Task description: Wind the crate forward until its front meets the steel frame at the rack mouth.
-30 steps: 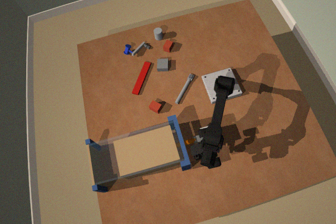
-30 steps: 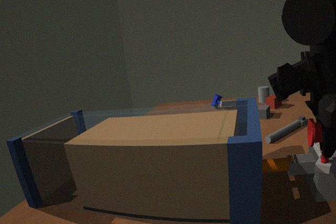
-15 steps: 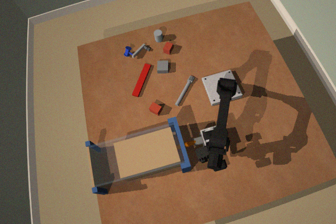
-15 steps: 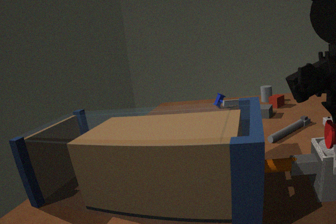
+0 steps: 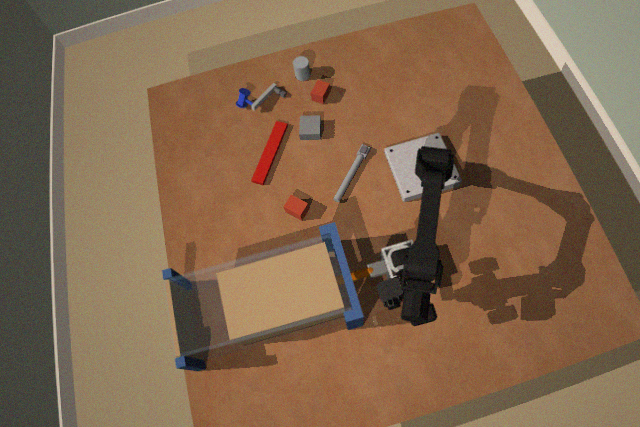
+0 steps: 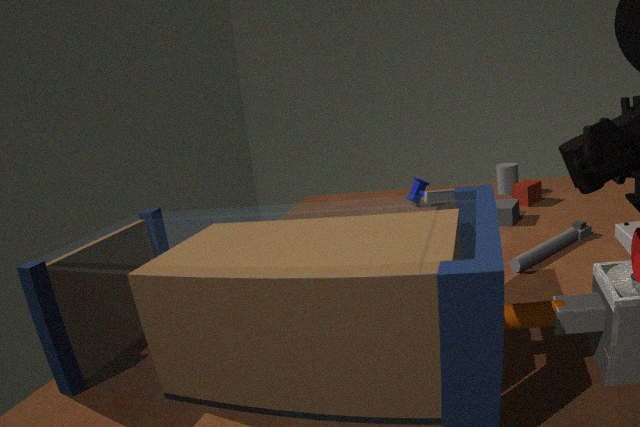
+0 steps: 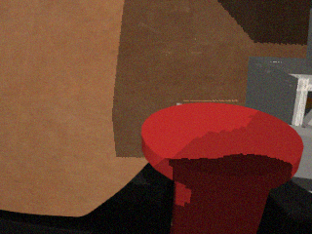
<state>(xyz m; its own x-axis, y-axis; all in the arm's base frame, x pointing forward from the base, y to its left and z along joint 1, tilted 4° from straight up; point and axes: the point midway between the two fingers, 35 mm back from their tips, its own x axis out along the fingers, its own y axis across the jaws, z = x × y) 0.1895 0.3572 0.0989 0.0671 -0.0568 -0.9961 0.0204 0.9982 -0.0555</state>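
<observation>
Right now my gripper tip is 1 cm past the winch handle, 4 cm to the left of it and 1 cm above it. Round my gripper tip: red knob 2 cm above; then grey winch 3 cm behind, 11 cm to the right, 8 cm below; then blue frame 14 cm ahead, 10 cm to the right, 1 cm below.
</observation>
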